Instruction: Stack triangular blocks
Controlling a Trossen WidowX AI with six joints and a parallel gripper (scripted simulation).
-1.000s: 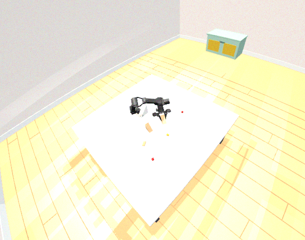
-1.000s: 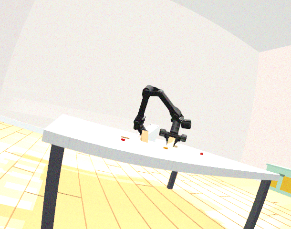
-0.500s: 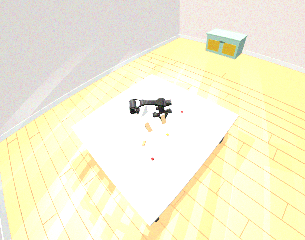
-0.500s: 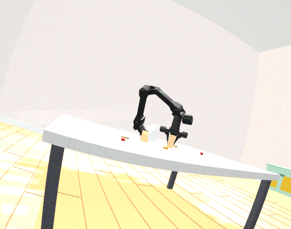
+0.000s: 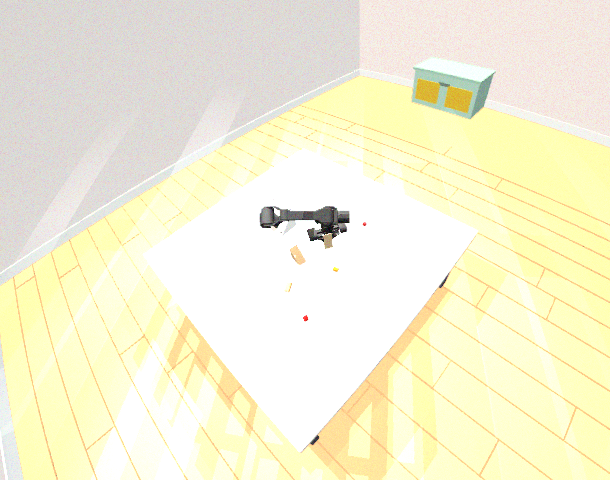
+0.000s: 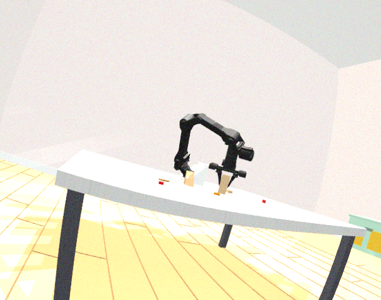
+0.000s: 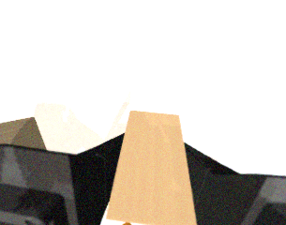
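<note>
My gripper tip is 1 cm below the tan triangular block. The rest, counted from my gripper tip: orange piece: 14 cm ahead, 9 cm to the right, 3 cm below; tan stick: 17 cm behind, 12 cm to the left, 3 cm below.
</note>
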